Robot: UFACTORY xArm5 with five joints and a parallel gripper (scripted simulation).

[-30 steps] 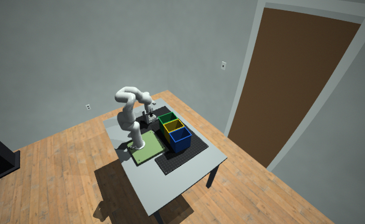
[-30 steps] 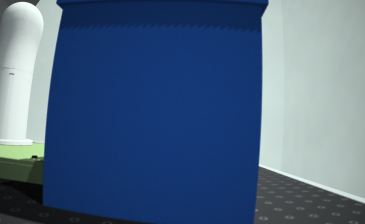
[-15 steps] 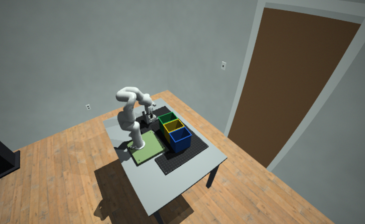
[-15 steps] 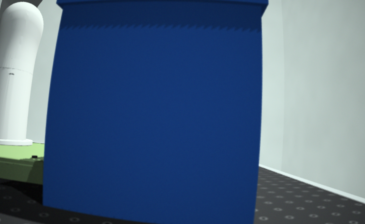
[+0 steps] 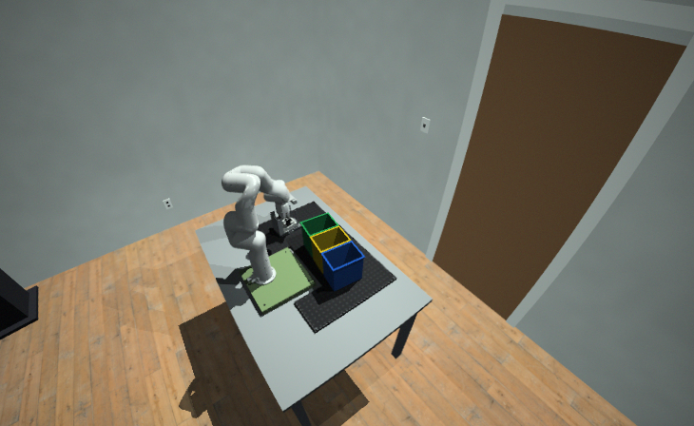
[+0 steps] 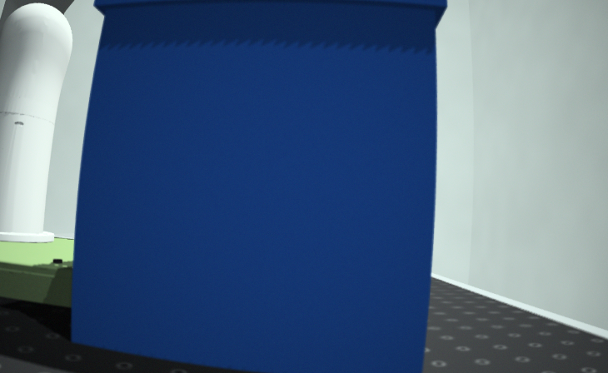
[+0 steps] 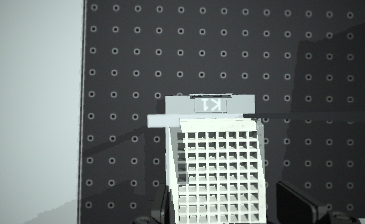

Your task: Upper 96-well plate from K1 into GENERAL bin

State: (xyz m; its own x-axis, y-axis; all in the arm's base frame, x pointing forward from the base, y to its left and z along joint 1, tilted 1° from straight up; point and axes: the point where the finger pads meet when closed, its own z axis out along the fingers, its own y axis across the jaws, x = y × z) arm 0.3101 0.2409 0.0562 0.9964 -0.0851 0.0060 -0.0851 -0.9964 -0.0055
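Right now the white 96-well plate is 30 mm below my hand. The rest, counted from my hand: blue bin (520 mm to the right, 20 mm above, 10 mm ahead); then yellow bin (400 mm to the right, 40 mm ahead, 20 mm above); then green bin (270 mm to the right, 70 mm ahead, 20 mm above).
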